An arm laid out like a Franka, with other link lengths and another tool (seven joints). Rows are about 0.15 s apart.
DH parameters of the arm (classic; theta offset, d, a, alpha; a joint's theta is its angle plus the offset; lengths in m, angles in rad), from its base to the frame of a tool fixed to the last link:
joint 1: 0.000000 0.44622 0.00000 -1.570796
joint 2: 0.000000 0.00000 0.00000 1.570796
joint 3: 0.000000 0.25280 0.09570 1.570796
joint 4: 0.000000 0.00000 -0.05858 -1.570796
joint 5: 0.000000 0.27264 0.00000 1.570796
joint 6: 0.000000 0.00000 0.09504 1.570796
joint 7: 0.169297 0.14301 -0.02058 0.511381
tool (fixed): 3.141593 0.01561 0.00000 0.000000
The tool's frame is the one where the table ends.
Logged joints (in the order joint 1, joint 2, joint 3, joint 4, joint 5, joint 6, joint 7), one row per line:
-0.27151, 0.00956, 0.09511, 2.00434, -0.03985, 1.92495, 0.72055
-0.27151, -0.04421, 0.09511, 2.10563, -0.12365, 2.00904, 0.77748
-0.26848, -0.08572, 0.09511, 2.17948, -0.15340, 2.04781, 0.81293
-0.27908, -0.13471, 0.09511, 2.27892, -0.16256, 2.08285, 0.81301
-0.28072, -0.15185, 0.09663, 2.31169, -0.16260, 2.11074, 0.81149
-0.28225, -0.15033, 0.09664, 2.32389, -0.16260, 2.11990, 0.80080
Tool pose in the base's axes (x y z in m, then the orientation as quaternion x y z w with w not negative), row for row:
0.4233, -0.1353, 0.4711, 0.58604, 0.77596, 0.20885, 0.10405
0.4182, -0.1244, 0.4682, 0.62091, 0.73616, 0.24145, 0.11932
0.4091, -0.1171, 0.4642, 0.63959, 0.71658, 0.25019, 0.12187
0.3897, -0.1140, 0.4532, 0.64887, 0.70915, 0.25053, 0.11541
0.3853, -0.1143, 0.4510, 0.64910, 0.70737, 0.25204, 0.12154
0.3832, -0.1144, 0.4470, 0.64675, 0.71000, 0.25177, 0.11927
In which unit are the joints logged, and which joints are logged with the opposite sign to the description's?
The joints are logged in radians. Opposite sign: joint 3, joint 4, joint 5.
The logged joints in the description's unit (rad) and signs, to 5 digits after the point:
-0.27151, 0.00956, -0.09511, -2.00434, 0.03985, 1.92495, 0.72055
-0.27151, -0.04421, -0.09511, -2.10563, 0.12365, 2.00904, 0.77748
-0.26848, -0.08572, -0.09511, -2.17948, 0.15340, 2.04781, 0.81293
-0.27908, -0.13471, -0.09511, -2.27892, 0.16256, 2.08285, 0.81301
-0.28072, -0.15185, -0.09663, -2.31169, 0.16260, 2.11074, 0.81149
-0.28225, -0.15033, -0.09664, -2.32389, 0.16260, 2.11990, 0.80080

